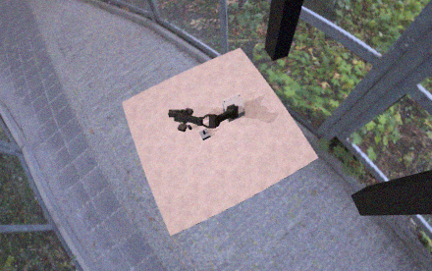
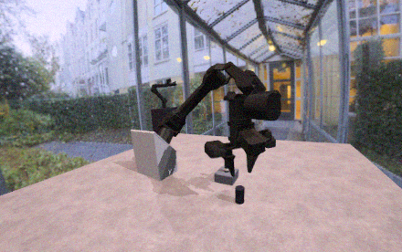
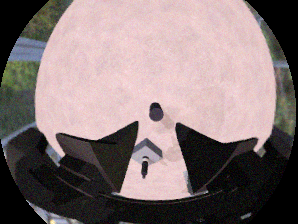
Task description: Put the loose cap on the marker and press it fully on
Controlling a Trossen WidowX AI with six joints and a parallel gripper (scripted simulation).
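Now: the dark marker cap 7 cm below my gripper tip. Also, from my gripper tip: dark holder block 10 cm behind, 10 cm to the left, 8 cm below.
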